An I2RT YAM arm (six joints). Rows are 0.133 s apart.
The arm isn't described. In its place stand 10 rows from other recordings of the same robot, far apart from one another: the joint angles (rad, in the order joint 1, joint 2, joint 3, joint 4, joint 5, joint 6), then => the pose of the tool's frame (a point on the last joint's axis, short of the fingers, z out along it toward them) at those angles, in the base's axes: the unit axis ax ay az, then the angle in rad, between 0 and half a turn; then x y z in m.
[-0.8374, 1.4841, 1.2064, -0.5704, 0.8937, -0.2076] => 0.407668 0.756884 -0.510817 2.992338 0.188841 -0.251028 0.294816
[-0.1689, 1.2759, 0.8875, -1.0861, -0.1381, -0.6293] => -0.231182 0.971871 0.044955 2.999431 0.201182 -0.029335 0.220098
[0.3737, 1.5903, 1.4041, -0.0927, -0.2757, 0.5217] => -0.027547 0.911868 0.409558 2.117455 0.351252 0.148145 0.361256
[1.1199, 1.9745, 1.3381, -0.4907, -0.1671, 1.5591] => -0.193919 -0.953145 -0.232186 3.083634 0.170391 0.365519 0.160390
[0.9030, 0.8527, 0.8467, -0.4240, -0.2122, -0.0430] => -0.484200 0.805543 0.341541 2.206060 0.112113 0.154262 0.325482
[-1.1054, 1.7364, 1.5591, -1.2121, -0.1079, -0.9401] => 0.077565 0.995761 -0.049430 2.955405 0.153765 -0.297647 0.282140
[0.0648, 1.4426, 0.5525, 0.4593, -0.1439, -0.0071] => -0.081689 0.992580 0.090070 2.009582 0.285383 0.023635 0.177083
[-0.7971, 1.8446, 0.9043, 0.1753, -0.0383, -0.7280] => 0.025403 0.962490 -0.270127 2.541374 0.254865 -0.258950 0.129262
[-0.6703, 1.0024, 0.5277, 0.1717, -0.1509, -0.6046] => -0.021209 0.935729 -0.352080 2.069443 0.181561 -0.137102 0.244793
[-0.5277, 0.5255, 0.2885, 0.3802, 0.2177, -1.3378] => -0.196604 0.684886 -0.701625 2.339402 0.127023 -0.082932 0.262257
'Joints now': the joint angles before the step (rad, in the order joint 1, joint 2, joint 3, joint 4, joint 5, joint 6). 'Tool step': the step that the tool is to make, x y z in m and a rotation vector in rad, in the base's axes. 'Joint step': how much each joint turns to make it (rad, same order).
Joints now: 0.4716 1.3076 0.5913 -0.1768 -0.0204 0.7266
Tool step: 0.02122 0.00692 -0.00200 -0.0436 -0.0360 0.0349
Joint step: -0.0112 0.0992 0.0616 0.0492 0.0136 -0.0706
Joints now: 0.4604 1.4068 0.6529 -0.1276 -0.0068 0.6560
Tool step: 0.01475 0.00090 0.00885 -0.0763 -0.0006 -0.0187
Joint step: -0.0133 0.0436 0.0858 -0.0743 0.0572 -0.0387
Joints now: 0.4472 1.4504 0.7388 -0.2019 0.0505 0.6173
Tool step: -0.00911 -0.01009 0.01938 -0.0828 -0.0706 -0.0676
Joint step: -0.0031 -0.0936 -0.0018 -0.0621 0.1224 -0.0151
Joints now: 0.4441 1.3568 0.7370 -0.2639 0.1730 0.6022
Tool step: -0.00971 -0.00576 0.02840 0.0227 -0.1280 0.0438
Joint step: -0.0052 -0.1224 -0.0091 0.0222 -0.0087 -0.0599
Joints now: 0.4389 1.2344 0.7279 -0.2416 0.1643 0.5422
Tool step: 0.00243 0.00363 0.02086 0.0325 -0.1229 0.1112
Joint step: -0.0013 -0.0365 0.0158 0.0843 -0.0732 -0.0890
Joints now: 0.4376 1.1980 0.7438 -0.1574 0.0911 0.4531
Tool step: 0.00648 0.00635 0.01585 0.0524 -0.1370 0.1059
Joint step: -0.0001 -0.0015 0.0067 0.1414 -0.0857 -0.0633
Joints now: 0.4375 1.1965 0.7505 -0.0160 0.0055 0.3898
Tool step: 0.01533 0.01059 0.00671 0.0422 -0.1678 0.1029
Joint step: 0.0005 0.0626 -0.0024 0.2326 -0.0829 -0.0683
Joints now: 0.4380 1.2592 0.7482 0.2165 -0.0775 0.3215
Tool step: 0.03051 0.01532 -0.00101 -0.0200 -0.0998 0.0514
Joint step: -0.0010 0.1480 0.0724 0.1508 -0.0353 -0.0720
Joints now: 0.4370 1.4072 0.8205 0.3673 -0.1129 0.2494
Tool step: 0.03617 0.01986 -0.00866 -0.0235 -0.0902 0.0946
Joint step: -0.0006 0.1824 0.1026 0.1399 -0.0823 -0.0772
